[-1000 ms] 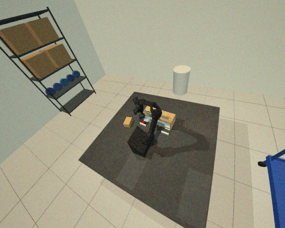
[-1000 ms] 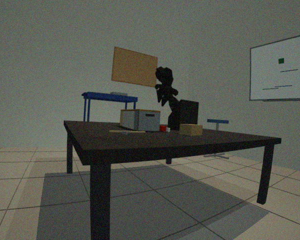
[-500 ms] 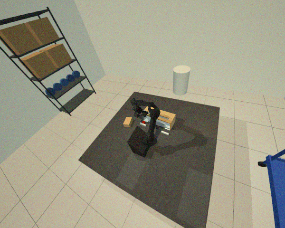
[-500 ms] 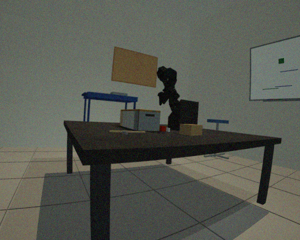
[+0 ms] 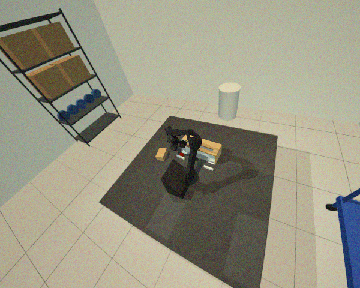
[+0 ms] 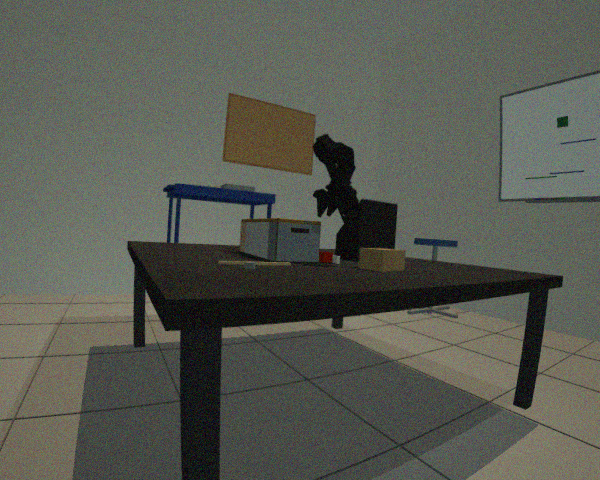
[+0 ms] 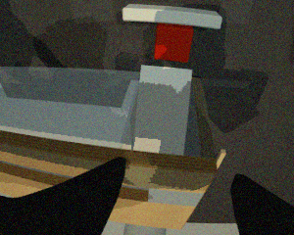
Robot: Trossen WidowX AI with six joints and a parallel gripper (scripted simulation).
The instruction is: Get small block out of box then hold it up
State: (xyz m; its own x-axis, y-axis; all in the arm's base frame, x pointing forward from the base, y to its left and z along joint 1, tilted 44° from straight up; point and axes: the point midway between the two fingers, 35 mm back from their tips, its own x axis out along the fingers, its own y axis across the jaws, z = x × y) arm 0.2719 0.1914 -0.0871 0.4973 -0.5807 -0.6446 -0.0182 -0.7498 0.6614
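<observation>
My gripper tip is now 20 mm past the red block, 10 mm to the left of it and 130 mm above it. Round my gripper tip: tan block (110 mm behind, 180 mm to the left, 120 mm below); then box (60 mm ahead, 160 mm to the right, 90 mm below).
</observation>
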